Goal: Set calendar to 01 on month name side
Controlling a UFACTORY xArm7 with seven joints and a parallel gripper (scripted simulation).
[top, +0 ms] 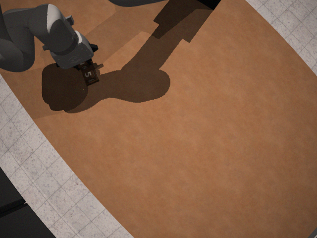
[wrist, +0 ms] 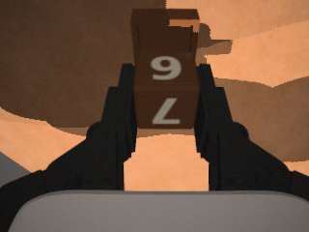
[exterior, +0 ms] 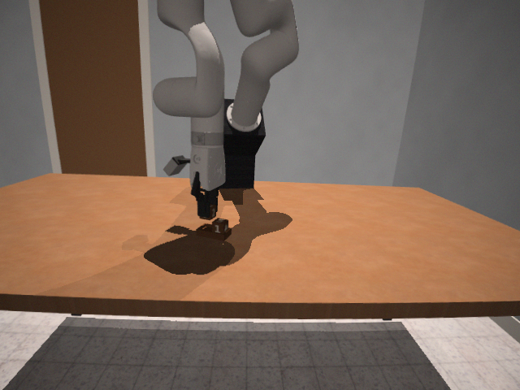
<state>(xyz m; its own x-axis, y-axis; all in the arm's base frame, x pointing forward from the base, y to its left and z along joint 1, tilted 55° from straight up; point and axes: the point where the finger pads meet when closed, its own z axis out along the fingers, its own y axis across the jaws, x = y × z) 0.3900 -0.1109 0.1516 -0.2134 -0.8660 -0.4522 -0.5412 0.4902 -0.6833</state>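
The calendar tray is 1 cm ahead of my hand, 2 cm to the left of it and 6 cm below it. From my hand the other things lie so: cube 1 cm below.
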